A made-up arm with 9 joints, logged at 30 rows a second.
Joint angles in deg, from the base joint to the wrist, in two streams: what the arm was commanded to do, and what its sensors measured. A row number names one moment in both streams.
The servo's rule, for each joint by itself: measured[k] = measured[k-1] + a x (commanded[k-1-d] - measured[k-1]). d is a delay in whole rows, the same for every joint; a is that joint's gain. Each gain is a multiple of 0.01, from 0.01 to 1. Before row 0 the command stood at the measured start. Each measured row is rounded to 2 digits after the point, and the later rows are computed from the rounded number. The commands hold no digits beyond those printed.
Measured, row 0: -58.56, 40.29, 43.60, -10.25, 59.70, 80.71, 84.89, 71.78, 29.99
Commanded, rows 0 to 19: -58.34, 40.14, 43.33, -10.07, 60.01, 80.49, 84.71, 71.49, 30.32; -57.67, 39.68, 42.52, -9.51, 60.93, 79.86, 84.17, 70.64, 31.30; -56.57, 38.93, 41.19, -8.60, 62.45, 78.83, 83.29, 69.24, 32.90; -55.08, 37.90, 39.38, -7.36, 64.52, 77.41, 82.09, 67.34, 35.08; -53.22, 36.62, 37.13, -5.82, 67.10, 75.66, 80.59, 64.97, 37.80; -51.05, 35.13, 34.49, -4.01, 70.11, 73.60, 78.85, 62.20, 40.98; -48.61, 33.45, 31.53, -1.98, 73.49, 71.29, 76.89, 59.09, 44.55; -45.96, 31.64, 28.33, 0.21, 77.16, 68.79, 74.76, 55.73, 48.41; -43.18, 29.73, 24.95, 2.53, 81.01, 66.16, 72.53, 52.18, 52.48; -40.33, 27.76, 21.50, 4.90, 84.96, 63.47, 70.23, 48.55, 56.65; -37.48, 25.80, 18.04, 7.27, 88.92, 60.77, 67.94, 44.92, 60.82; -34.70, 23.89, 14.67, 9.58, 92.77, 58.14, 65.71, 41.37, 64.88; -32.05, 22.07, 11.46, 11.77, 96.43, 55.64, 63.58, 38.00, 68.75; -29.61, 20.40, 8.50, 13.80, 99.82, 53.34, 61.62, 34.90, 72.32; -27.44, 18.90, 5.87, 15.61, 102.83, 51.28, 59.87, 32.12, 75.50; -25.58, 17.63, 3.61, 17.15, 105.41, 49.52, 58.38, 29.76, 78.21; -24.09, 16.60, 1.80, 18.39, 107.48, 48.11, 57.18, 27.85, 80.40; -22.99, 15.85, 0.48, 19.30, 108.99, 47.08, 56.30, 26.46, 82.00; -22.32, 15.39, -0.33, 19.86, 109.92, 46.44, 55.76, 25.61, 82.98; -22.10, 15.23, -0.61, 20.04, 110.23, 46.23, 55.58, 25.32, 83.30
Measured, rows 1 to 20: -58.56, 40.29, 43.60, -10.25, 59.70, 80.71, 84.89, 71.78, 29.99; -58.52, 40.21, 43.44, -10.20, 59.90, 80.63, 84.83, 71.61, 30.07; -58.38, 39.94, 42.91, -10.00, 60.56, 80.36, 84.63, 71.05, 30.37; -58.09, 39.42, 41.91, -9.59, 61.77, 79.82, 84.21, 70.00, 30.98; -57.61, 38.64, 40.44, -8.94, 63.53, 78.98, 83.55, 68.46, 31.96; -56.91, 37.61, 38.52, -8.04, 65.81, 77.82, 82.63, 66.44, 33.36; -55.97, 36.35, 36.18, -6.87, 68.56, 76.34, 81.46, 63.98, 35.19; -54.79, 34.87, 33.48, -5.45, 71.72, 74.57, 80.04, 61.14, 37.44; -53.38, 33.22, 30.49, -3.81, 75.20, 72.55, 78.40, 58.00, 40.07; -51.75, 31.44, 27.28, -1.97, 78.92, 70.31, 76.58, 54.62, 43.05; -49.92, 29.56, 23.93, 0.02, 82.79, 67.92, 74.61, 51.10, 46.31; -47.93, 27.64, 20.51, 2.12, 86.71, 65.42, 72.54, 47.52, 49.79; -45.81, 25.73, 17.12, 4.28, 90.59, 62.87, 70.42, 43.95, 53.41; -43.61, 23.86, 13.84, 6.45, 94.33, 60.34, 68.30, 40.50, 57.09; -41.37, 22.10, 10.74, 8.58, 97.84, 57.89, 66.23, 37.25, 60.75; -39.14, 20.47, 7.92, 10.62, 101.03, 55.58, 64.26, 34.27, 64.29; -36.97, 19.02, 5.42, 12.51, 103.83, 53.46, 62.44, 31.65, 67.63; -34.91, 17.79, 3.32, 14.22, 106.17, 51.59, 60.81, 29.45, 70.69; -33.00, 16.80, 1.67, 15.69, 107.97, 50.01, 59.41, 27.72, 73.40; -31.29, 16.08, 0.51, 16.90, 109.22, 48.76, 58.28, 26.50, 75.70
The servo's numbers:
d 1
a 0.16 0.51 0.58 0.29 0.64 0.35 0.31 0.58 0.24

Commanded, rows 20 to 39: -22.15, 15.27, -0.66, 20.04, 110.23, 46.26, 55.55, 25.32, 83.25; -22.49, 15.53, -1.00, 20.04, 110.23, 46.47, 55.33, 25.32, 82.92; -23.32, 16.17, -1.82, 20.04, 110.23, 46.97, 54.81, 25.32, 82.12; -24.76, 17.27, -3.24, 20.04, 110.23, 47.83, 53.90, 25.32, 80.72; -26.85, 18.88, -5.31, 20.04, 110.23, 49.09, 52.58, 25.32, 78.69; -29.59, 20.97, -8.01, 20.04, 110.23, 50.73, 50.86, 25.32, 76.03; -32.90, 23.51, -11.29, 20.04, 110.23, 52.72, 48.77, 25.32, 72.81; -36.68, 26.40, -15.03, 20.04, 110.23, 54.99, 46.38, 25.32, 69.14; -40.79, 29.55, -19.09, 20.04, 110.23, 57.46, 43.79, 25.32, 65.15; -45.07, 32.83, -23.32, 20.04, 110.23, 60.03, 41.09, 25.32, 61.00; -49.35, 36.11, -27.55, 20.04, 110.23, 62.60, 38.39, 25.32, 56.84; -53.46, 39.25, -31.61, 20.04, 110.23, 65.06, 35.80, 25.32, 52.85; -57.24, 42.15, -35.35, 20.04, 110.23, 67.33, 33.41, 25.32, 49.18; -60.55, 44.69, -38.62, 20.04, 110.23, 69.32, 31.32, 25.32, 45.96; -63.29, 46.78, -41.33, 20.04, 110.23, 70.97, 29.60, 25.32, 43.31; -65.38, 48.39, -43.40, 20.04, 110.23, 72.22, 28.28, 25.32, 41.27; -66.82, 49.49, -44.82, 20.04, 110.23, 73.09, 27.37, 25.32, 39.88; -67.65, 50.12, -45.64, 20.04, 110.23, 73.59, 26.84, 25.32, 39.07; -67.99, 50.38, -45.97, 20.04, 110.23, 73.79, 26.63, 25.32, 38.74; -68.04, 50.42, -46.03, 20.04, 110.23, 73.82, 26.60, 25.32, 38.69
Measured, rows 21 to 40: -29.82, 15.65, -0.14, 17.81, 109.87, 47.87, 57.44, 25.82, 77.52; -28.59, 15.46, -0.44, 18.46, 110.10, 47.31, 56.85, 25.53, 78.90; -27.61, 15.50, -0.76, 18.92, 110.18, 47.02, 56.38, 25.41, 79.86; -26.92, 15.84, -1.37, 19.24, 110.21, 47.00, 55.89, 25.36, 80.40; -26.57, 16.57, -2.45, 19.47, 110.22, 47.29, 55.27, 25.34, 80.48; -26.61, 17.75, -4.11, 19.64, 110.23, 47.92, 54.44, 25.33, 80.05; -27.09, 19.39, -6.37, 19.76, 110.23, 48.90, 53.33, 25.32, 79.09; -28.02, 21.49, -9.22, 19.84, 110.23, 50.24, 51.92, 25.32, 77.58; -29.41, 23.99, -12.59, 19.90, 110.23, 51.90, 50.20, 25.32, 75.55; -31.23, 26.83, -16.36, 19.94, 110.23, 53.85, 48.21, 25.32, 73.05; -33.44, 29.89, -20.40, 19.97, 110.23, 56.01, 46.00, 25.32, 70.16; -35.99, 33.06, -24.55, 19.99, 110.23, 58.32, 43.64, 25.32, 66.96; -38.79, 36.22, -28.64, 20.00, 110.23, 60.68, 41.21, 25.32, 63.57; -41.74, 39.24, -32.53, 20.01, 110.23, 63.01, 38.79, 25.32, 60.12; -44.75, 42.02, -36.06, 20.02, 110.23, 65.22, 36.47, 25.32, 56.72; -47.72, 44.45, -39.12, 20.03, 110.23, 67.23, 34.34, 25.32, 53.50; -50.55, 46.46, -41.60, 20.03, 110.23, 68.98, 32.46, 25.32, 50.56; -53.15, 48.01, -43.47, 20.03, 110.23, 70.42, 30.88, 25.32, 48.00; -55.47, 49.09, -44.73, 20.03, 110.23, 71.53, 29.63, 25.32, 45.86; -57.47, 49.75, -45.45, 20.03, 110.23, 72.32, 28.70, 25.32, 44.15
